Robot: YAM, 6 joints.
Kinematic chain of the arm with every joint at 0, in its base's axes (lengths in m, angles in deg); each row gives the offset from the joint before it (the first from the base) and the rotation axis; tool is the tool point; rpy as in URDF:
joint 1: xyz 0 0 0.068 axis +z
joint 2: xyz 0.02 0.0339 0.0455 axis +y
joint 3: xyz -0.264 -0.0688 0 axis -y
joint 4: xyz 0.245 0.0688 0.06 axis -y
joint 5: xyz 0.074 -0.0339 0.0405 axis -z
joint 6: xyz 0.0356 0 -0.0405 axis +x
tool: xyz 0 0 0 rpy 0 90 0
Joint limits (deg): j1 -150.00..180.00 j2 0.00..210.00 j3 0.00..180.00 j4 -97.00..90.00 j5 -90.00..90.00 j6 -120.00..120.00
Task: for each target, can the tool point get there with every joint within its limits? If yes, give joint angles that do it. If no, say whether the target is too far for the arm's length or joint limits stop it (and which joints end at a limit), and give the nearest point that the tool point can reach.
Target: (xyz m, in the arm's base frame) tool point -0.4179 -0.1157 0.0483
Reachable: no: joint limits stop it (at a limit: joint 3, joint 4, joint 5) | nearest point -0.4840 -0.1340 0.0384 | short by 0.069 m
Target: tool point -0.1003 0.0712 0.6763
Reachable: yes | joints 136.13 73.60 117.92 21.50 -30.75 37.52
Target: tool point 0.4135 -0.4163 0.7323
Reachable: no: too far | nearest point 0.3120 -0.3141 0.5750 | short by 0.213 m
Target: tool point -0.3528 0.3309 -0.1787
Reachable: yes | joints 135.14 187.12 136.05 -38.45 -23.77 91.38
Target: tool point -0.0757 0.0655 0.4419
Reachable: yes | joints 152.33 35.30 43.22 46.81 39.92 96.55
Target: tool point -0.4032 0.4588 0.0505
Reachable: yes | joints 128.33 173.78 148.41 -1.54 -62.92 82.81
